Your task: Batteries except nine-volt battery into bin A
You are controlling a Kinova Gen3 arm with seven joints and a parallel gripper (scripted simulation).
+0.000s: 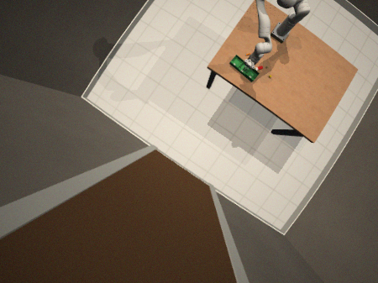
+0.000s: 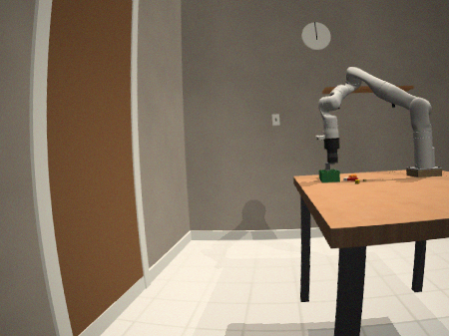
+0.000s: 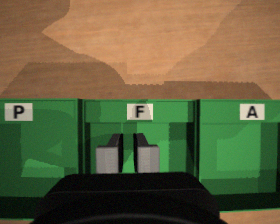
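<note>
Right now the green bin strip is 1 cm behind my hand, 1 cm to the right of it and 1 cm below it. Round my hand: orange nine-volt battery (12 cm behind, 4 cm to the left, 3 cm below); then orange cylindrical battery (14 cm behind, 4 cm to the right, 3 cm below); then red thing (8 cm behind, 10 cm to the left, 3 cm below).
</note>
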